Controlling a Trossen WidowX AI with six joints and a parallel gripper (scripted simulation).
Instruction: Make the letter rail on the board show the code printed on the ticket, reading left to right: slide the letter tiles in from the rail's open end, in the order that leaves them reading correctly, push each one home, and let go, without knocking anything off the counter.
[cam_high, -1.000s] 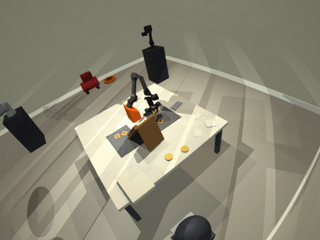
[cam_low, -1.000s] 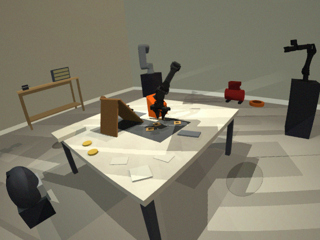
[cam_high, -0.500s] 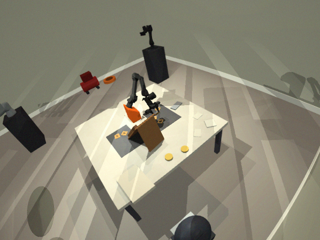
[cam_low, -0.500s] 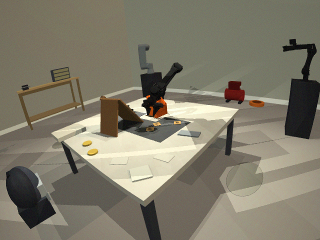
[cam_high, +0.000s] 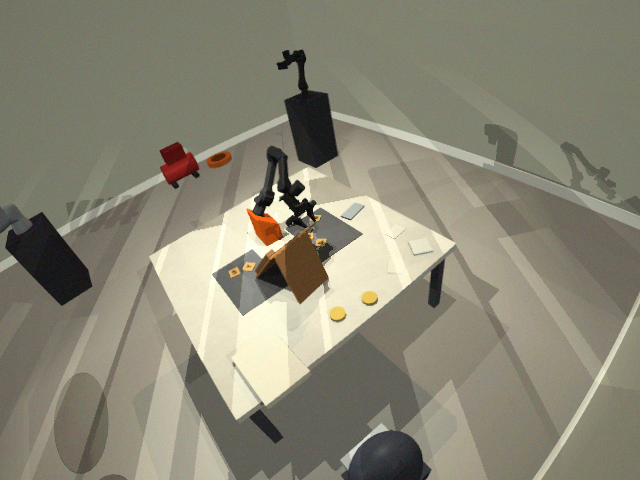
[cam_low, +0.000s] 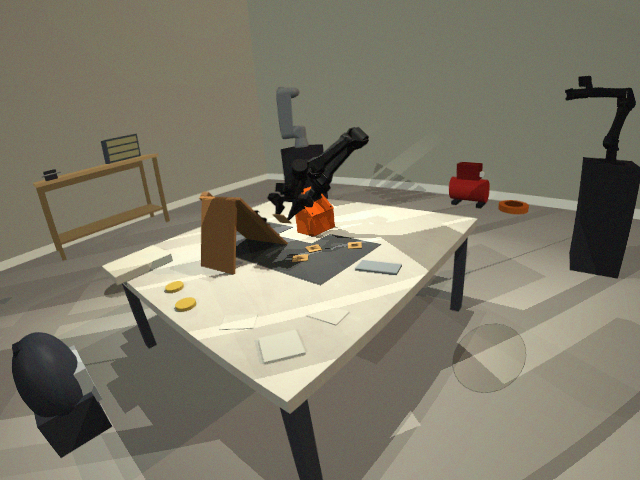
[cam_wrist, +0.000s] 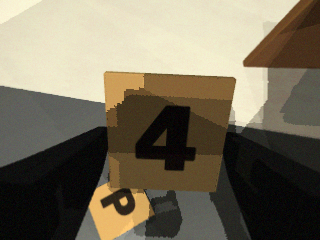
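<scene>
My gripper tip is 20 cm to the left of the white ticket, 7 cm above it and 3 cm past it. From my gripper tip the other things lie so: letter tile: right at my gripper tip; grey plate: 35 cm to the left, 16 cm below, 9 cm behind; dark mat: 16 cm below, 14 cm behind, 13 cm to the right.
</scene>
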